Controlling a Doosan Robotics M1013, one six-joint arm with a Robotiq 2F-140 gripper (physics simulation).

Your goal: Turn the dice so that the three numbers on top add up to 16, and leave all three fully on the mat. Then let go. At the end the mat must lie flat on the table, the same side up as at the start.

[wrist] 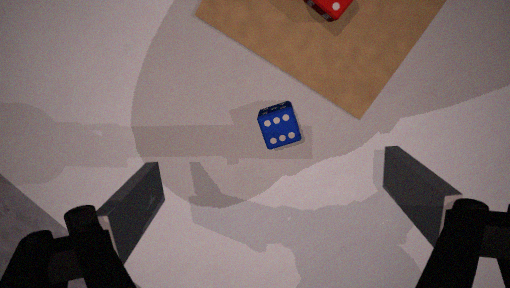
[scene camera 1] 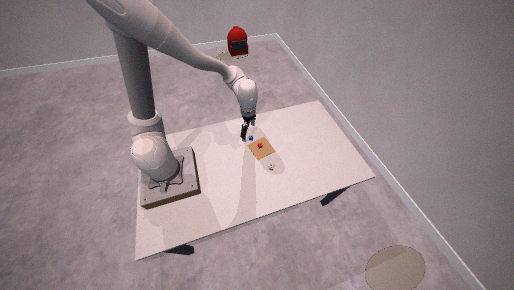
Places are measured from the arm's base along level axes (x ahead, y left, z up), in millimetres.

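Pixels of known places: gripper, fingertip midpoint: (wrist: 271, 174) (scene camera 1: 248, 133); arm's base at its link origin: (scene camera 1: 167, 171).
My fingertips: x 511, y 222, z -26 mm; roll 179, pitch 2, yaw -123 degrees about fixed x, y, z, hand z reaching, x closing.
Observation:
Ahead of a thing's pixels: the offset from my fingertips to its top centre. Level surfaces: height alone.
A blue die @(dz -26, dx +14, dy -17 mm) (scene camera 1: 251, 138) (wrist: 279, 126) lies on the table beside the mat, apart from its edge, with six pips on top. A red die @(dz -22, dx +64, dy -95 mm) (scene camera 1: 260, 145) (wrist: 331, 7) sits on the square tan mat @(dz -48, dx +70, dy -106 mm) (scene camera 1: 267, 152) (wrist: 320, 62); it is cut off by the wrist view's top edge, and its top number cannot be fully read. A whitish die @(dz -26, dx +104, dy -270 mm) (scene camera 1: 271, 167) lies on the table past the mat's far side from the gripper, its number too small to read. The mat lies flat. My gripper (scene camera 1: 248, 132) (wrist: 271, 174) is wide open and empty, above the table by the blue die.
The white table @(dz -51 mm) (scene camera 1: 310, 150) carries the arm's base plate (scene camera 1: 172, 192) at its left end. Shadows of the arm fall across the table top. A red object (scene camera 1: 237, 40) stands on the floor behind the table, and a round beige disc (scene camera 1: 395, 267) lies on the floor at front right.

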